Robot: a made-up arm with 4 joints.
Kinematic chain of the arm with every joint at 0, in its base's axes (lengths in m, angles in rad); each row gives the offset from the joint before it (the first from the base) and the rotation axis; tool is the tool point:
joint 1: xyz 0 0 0.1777 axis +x
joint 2: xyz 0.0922 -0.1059 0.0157 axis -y
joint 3: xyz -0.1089 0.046 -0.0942 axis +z
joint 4: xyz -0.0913 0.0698 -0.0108 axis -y
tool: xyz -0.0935 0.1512 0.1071
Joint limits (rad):
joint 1: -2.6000..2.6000
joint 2: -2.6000..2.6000
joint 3: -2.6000..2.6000
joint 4: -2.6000..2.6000
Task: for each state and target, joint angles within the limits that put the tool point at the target. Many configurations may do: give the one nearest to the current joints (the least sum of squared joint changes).
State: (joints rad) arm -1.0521 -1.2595 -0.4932 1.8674
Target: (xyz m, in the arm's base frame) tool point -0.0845 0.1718 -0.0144
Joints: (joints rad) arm -1.1035 -1.4396 -0.8928 1.3160
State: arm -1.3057 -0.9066 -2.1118 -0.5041
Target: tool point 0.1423 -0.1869 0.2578
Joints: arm -1.0701 -1.3349 -2.5864 -0.1612
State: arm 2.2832 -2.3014 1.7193 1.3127
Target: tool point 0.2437 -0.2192 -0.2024
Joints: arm 1.7926 -2.4963 1.7303 1.0585
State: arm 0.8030 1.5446 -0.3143 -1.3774
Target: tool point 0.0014 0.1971 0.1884
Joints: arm 0.6794 1.1464 0.0229 -1.0643
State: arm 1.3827 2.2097 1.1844 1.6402
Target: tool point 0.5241 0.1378 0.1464
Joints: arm 1.9606 2.4002 0.9032 1.5372
